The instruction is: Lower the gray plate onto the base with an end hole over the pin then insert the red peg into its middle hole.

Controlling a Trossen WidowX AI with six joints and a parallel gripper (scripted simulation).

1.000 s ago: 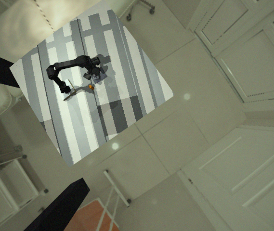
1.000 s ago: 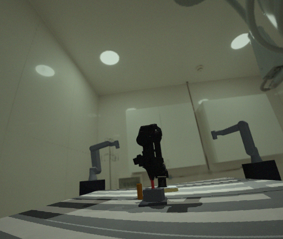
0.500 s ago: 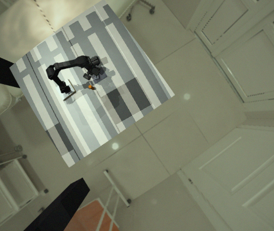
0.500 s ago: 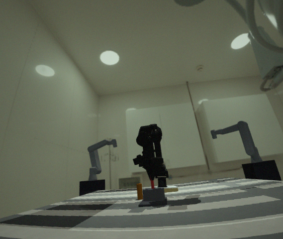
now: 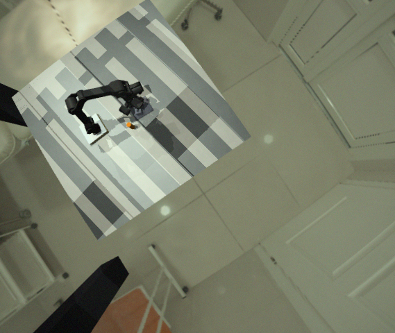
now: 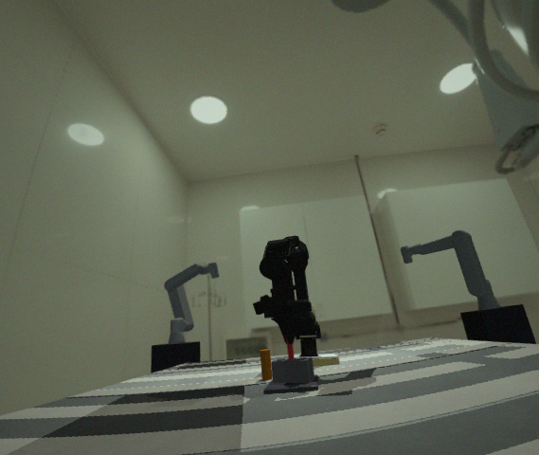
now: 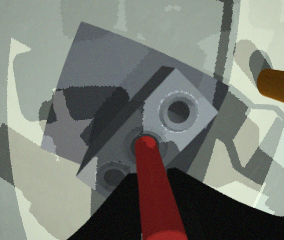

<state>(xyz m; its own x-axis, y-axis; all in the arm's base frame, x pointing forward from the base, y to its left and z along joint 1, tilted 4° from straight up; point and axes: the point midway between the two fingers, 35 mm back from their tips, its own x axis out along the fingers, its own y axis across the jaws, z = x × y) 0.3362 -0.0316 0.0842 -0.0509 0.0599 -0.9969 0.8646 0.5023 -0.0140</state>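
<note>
Right now my gripper tip is right at the red peg. Also, from my gripper tip: gray plate (50 mm below); then base (90 mm below, 10 mm to the left, 10 mm ahead); then orange cylinder (100 mm behind, 90 mm to the right, 60 mm below).
</note>
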